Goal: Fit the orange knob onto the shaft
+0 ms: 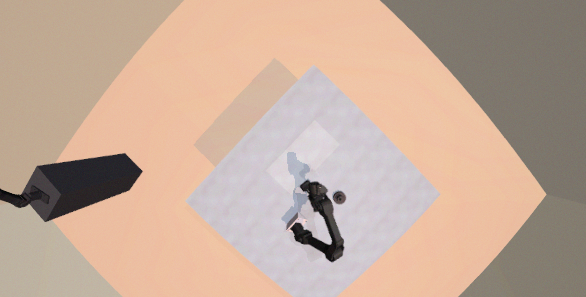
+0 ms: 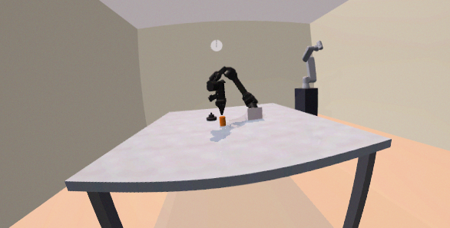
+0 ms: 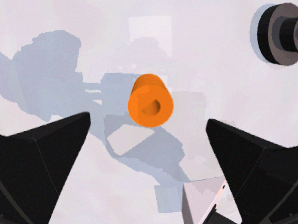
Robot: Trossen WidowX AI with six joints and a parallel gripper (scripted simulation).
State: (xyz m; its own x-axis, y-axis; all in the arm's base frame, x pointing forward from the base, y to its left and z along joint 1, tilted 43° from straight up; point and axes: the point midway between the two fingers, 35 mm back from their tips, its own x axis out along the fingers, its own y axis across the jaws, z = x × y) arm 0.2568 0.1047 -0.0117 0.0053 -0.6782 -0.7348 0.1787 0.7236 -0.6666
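Right now my gripper tip is 50 mm above the orange knob. Also, from my gripper tip: round dark pedestal: 190 mm to the right, 70 mm ahead, 50 mm below.
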